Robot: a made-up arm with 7 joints. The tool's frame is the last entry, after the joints. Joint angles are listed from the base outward.
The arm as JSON. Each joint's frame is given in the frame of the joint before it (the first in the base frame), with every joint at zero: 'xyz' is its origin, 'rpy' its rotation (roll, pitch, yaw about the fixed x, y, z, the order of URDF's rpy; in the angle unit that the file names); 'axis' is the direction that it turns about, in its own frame. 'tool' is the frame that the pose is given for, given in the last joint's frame.
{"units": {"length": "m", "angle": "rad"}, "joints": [
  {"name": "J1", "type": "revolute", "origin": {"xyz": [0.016, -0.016, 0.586], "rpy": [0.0, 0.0, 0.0]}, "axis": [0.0, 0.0, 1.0]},
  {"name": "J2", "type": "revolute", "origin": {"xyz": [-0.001, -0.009, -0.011], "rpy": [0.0, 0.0, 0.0]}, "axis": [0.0, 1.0, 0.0]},
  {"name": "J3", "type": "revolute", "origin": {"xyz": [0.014, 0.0, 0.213], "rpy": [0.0, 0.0, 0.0]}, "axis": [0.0, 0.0, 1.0]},
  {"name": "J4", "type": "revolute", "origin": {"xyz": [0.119, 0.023, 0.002], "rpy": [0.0, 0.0, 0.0]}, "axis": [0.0, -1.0, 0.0]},
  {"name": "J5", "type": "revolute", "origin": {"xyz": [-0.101, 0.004, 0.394], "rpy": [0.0, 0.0, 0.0]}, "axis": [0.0, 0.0, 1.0]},
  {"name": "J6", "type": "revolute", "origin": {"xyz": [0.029, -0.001, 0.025], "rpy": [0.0, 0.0, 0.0]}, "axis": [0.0, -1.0, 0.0]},
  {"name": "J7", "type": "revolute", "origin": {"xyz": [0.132, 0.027, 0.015], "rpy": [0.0, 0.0, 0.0]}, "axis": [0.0, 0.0, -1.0]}
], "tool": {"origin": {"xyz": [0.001, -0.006, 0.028], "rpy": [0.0, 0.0, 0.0]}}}
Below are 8 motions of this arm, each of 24 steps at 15 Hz.
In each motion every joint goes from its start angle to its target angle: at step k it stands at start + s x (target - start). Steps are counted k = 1, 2, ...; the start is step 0. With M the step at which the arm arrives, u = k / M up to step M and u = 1 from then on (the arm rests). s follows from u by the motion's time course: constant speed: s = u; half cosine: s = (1 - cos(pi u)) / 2; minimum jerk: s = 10 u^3 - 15 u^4 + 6 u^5.
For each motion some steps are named. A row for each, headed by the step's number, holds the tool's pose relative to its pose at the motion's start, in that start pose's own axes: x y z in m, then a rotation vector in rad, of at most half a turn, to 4 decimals.
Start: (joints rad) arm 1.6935 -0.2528 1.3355 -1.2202 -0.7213 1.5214 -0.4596
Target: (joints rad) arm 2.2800 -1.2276 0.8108 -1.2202 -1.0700 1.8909 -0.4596
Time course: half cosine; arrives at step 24
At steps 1, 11, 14, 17, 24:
1: -0.0002 0.0010 0.0023 -0.0062 -0.0011 -0.0002
11: -0.0751 0.1160 0.2362 -0.6260 -0.1651 -0.0772
14: -0.1494 0.1767 0.3346 -0.8928 -0.2604 -0.1573
17: -0.2375 0.2355 0.4109 -1.1199 -0.3490 -0.2570
24: -0.3577 0.3044 0.4755 -1.3542 -0.4445 -0.4021

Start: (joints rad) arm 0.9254 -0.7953 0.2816 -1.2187 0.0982 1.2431 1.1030
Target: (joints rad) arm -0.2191 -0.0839 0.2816 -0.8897 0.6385 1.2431 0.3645
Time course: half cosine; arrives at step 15
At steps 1, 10, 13, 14, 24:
1: 0.0043 0.0022 -0.0044 -0.0055 0.0019 0.0008
10: 0.3779 -0.1274 -0.2074 -0.1318 0.1351 -0.0879
13: 0.4607 -0.2530 -0.2048 -0.0885 0.1239 -0.1389
14: 0.4708 -0.2750 -0.2015 -0.0798 0.1186 -0.1468
24: 0.4740 -0.2826 -0.2003 -0.0768 0.1165 -0.1495

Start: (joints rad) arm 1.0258 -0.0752 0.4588 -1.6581 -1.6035 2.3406 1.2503
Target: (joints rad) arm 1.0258 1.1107 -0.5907 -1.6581 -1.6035 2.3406 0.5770
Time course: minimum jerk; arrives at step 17
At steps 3, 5, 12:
3: -0.0268 -0.0006 -0.0339 -0.0216 0.0599 0.0438
5: -0.1127 -0.0049 -0.1170 -0.0740 0.2242 0.1739
12: -0.7582 -0.1888 -0.2319 -0.1882 1.1479 1.2051

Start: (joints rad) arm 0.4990 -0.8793 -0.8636 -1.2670 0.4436 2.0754 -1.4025
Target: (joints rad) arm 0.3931 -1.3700 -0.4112 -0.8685 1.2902 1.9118 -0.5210
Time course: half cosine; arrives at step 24
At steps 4, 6, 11, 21, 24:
4: 0.0116 0.0000 0.0316 -0.0088 -0.0972 -0.0645
6: 0.0239 0.0015 0.0699 -0.0097 -0.2136 -0.1363
11: 0.0554 0.0228 0.2140 0.0742 -0.6355 -0.3454
21: 0.0582 0.1277 0.4787 0.5636 -1.2761 -0.4411
24: 0.0555 0.1386 0.4970 0.6128 -1.3085 -0.4306

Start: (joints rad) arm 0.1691 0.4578 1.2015 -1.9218 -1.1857 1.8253 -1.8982
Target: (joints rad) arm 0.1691 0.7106 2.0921 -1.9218 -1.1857 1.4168 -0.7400
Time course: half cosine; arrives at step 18
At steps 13, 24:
13: 0.1845 0.0285 0.3676 -0.3738 -0.0292 -0.6562
24: 0.2210 0.0801 0.4369 -0.4637 -0.0744 -0.8148

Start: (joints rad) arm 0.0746 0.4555 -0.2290 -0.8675 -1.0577 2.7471 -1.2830
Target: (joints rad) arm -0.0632 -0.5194 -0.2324 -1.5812 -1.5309 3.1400 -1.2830
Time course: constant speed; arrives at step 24
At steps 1, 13, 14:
1: -0.0147 -0.0011 0.0044 -0.0154 0.0142 0.0080
13: -0.1745 0.0067 0.0900 -0.1911 0.1606 0.1223
14: -0.1860 0.0090 0.0995 -0.2051 0.1709 0.1333

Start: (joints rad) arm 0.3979 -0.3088 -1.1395 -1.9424 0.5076 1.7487 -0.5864
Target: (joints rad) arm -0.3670 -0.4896 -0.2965 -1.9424 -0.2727 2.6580 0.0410
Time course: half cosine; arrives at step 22
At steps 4, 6, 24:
4: -0.0021 0.0175 0.0196 -0.0940 -0.0450 -0.0175
6: -0.0058 0.0406 0.0419 -0.2027 -0.1063 -0.0331
24: -0.0990 0.3144 0.1241 -0.9739 -0.9021 0.1508

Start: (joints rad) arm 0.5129 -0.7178 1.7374 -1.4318 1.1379 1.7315 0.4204
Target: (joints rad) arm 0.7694 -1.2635 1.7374 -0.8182 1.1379 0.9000 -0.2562
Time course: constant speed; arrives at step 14
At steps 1, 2, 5, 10, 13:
1: -0.0216 0.0293 -0.0189 -0.0500 0.0405 0.1061
2: -0.0455 0.0570 -0.0392 -0.1009 0.0832 0.2111
5: -0.1291 0.1274 -0.1080 -0.2587 0.2256 0.5178
10: -0.2997 0.1895 -0.2407 -0.5401 0.5158 0.9860
13: -0.4116 0.1870 -0.3240 -0.7210 0.7252 1.2273

